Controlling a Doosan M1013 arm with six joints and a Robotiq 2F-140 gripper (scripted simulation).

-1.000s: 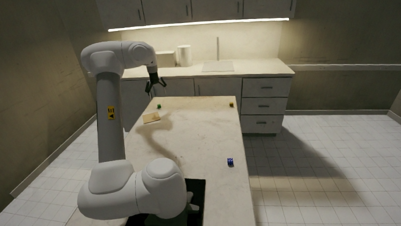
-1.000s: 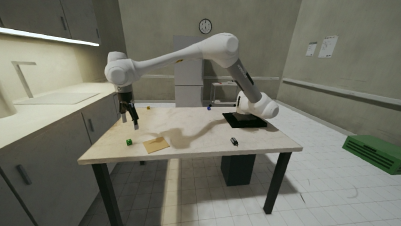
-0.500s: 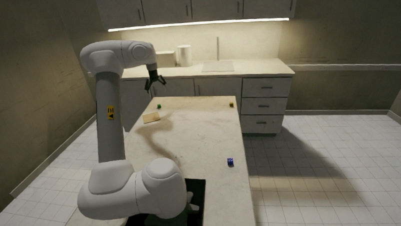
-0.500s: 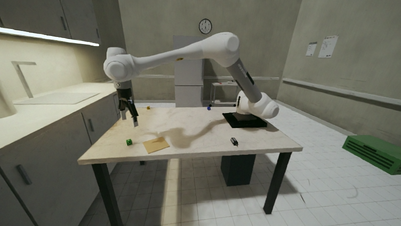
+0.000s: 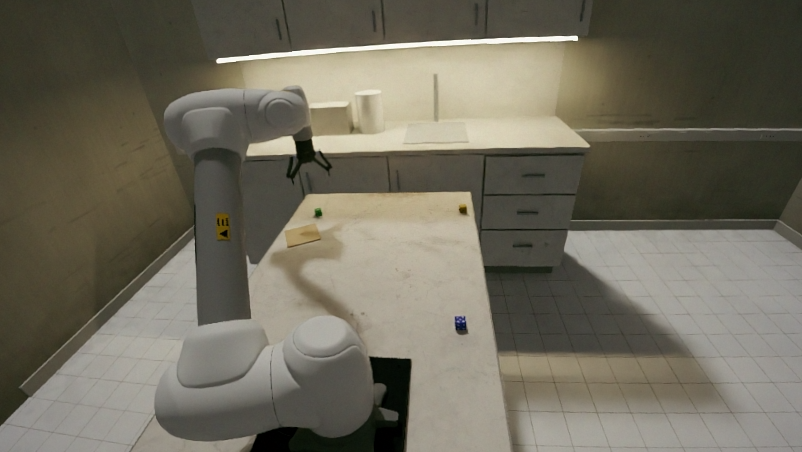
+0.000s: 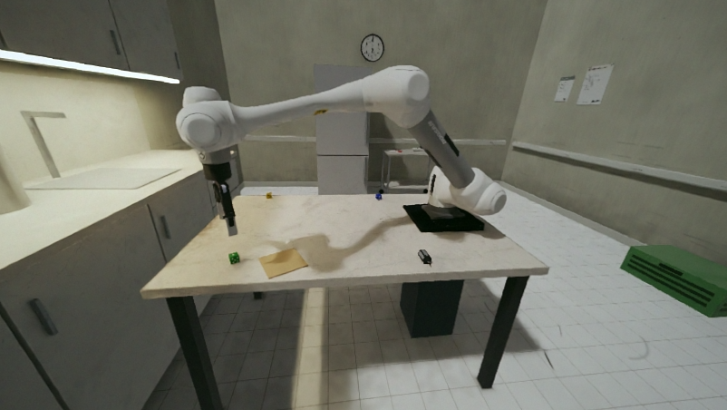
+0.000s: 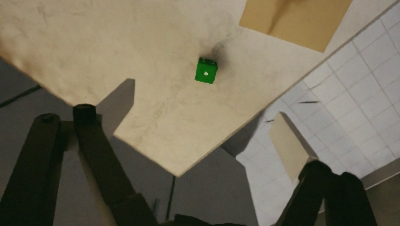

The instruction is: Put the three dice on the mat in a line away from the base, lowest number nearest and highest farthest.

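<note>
Right now the green die is 14 cm below my hand. From my hand the other things lie so: yellow die 67 cm to the right, 14 cm below, 5 cm ahead; tan mat 17 cm behind, 15 cm below, 1 cm to the left; blue die 65 cm to the right, 63 cm behind, 14 cm below.
</note>
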